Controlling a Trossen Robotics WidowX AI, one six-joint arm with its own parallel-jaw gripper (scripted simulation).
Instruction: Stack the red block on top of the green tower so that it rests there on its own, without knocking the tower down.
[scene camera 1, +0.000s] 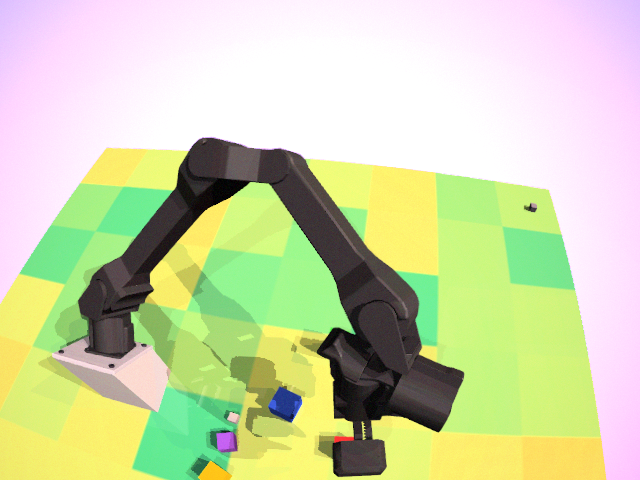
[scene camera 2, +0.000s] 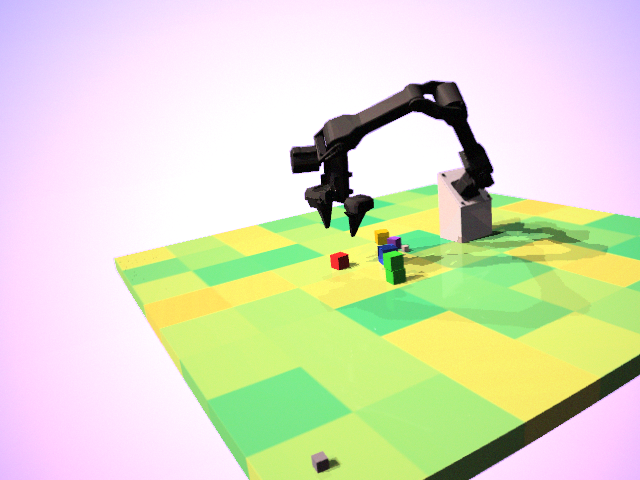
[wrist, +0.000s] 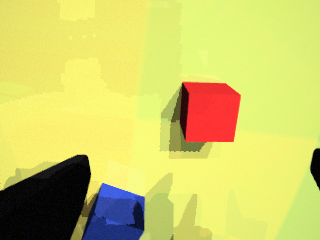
my gripper: scene camera 1 350, 424; scene camera 2; wrist
same spot on my gripper: (wrist: 55, 196) = (scene camera 2: 349, 227)
